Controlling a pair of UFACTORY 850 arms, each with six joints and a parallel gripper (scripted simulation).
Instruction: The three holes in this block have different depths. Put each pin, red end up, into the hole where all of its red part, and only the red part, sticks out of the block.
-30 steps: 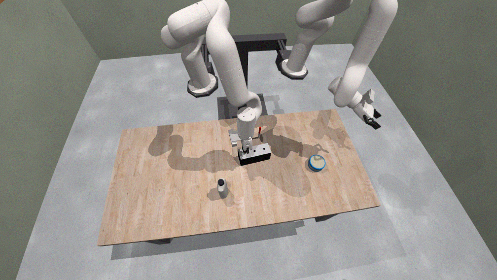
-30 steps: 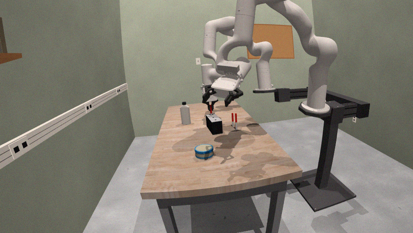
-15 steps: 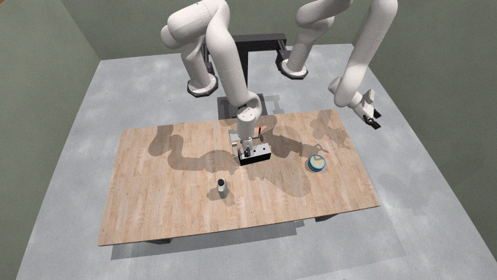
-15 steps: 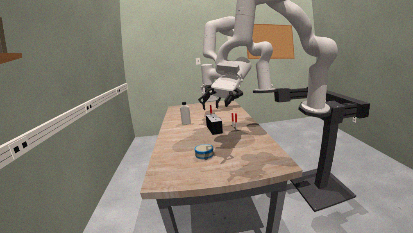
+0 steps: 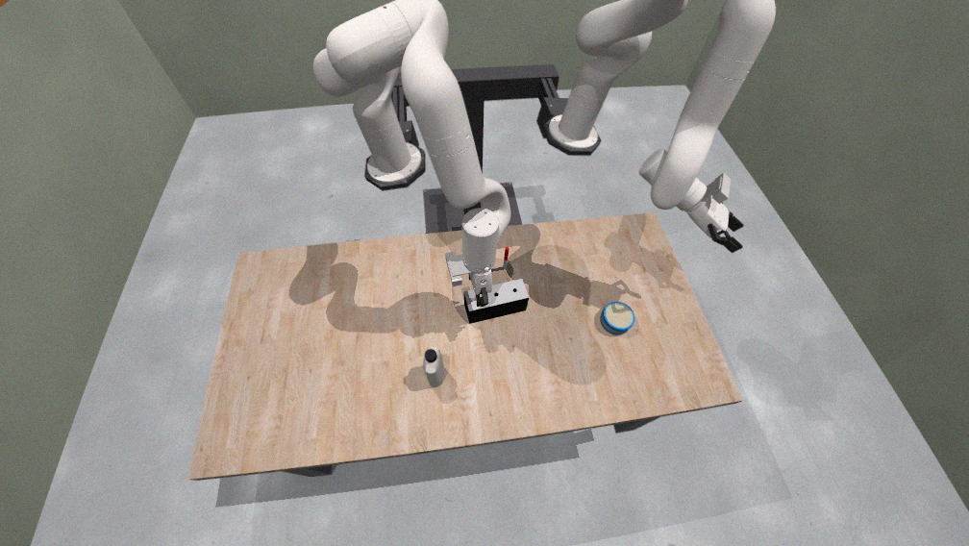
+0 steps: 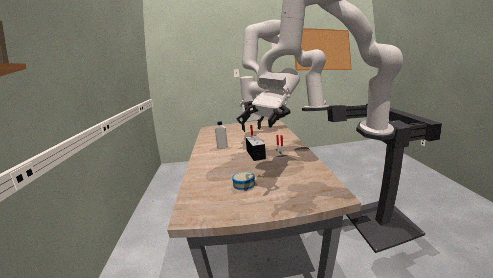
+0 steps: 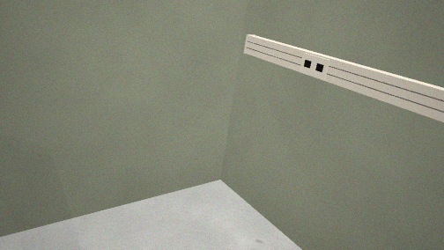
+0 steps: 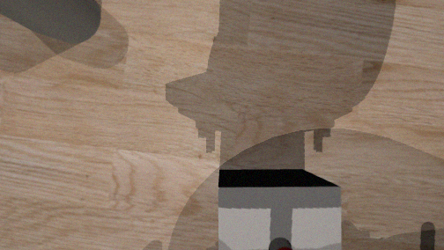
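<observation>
My right hand is 100 mm above the black block and 60 mm to the right of it. The rest, counted from my right hand: round blue-rimmed tin (420 mm to the left, 150 mm ahead, 120 mm below); grey bottle (170 mm to the right, 170 mm ahead, 30 mm below).
</observation>
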